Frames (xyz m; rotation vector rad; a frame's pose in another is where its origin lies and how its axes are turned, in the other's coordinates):
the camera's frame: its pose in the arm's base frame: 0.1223 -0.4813 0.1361 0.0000 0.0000 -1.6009
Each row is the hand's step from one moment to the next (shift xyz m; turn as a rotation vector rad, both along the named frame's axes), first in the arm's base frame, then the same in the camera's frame.
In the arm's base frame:
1: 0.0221 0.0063 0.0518 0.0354 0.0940 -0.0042
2: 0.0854 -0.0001 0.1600 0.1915 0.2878 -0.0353
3: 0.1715 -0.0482 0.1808 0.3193 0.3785 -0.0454
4: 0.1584 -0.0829 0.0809 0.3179 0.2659 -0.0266
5: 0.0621 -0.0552 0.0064 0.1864 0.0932 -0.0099
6: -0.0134 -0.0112 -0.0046 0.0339 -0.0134 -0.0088
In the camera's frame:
1: -0.0070 0.0219 0.0518 -0.0950 0.0326 -0.0042
2: -0.0025 0.0854 0.1600 -0.2934 0.1828 -0.0353
3: 0.0430 0.1729 0.1808 -0.3879 0.3078 -0.0454
4: 0.0781 0.1608 0.0809 -0.2753 0.3098 -0.0266
5: 0.0533 0.0637 0.0064 -0.0988 0.1835 -0.0099
6: 0.0116 -0.0131 -0.0046 0.0124 0.0343 -0.0088

